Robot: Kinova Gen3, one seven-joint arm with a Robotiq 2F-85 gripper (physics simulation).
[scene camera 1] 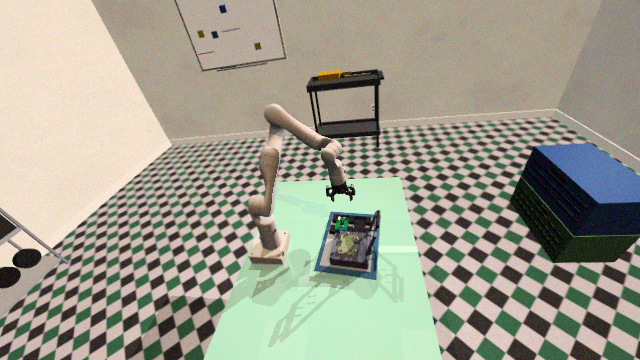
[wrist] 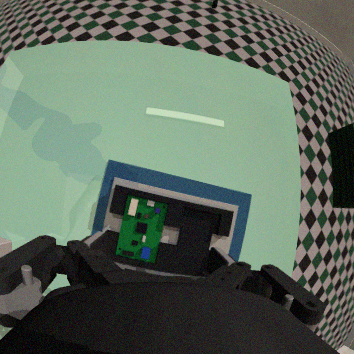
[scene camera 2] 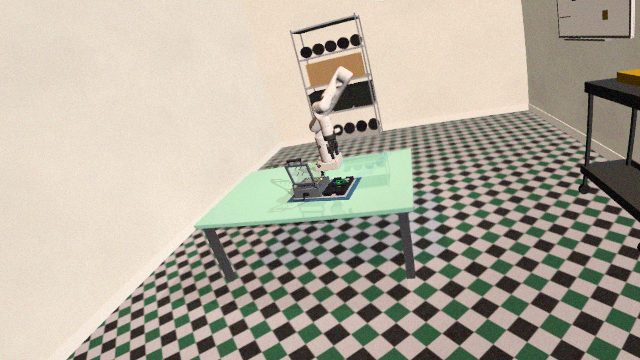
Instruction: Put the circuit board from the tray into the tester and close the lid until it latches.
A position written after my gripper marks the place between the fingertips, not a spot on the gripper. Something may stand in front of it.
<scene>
My gripper (wrist: 157,252) is open, with nothing in its grasp. Also in view: a green circuit board (wrist: 142,221).
</scene>
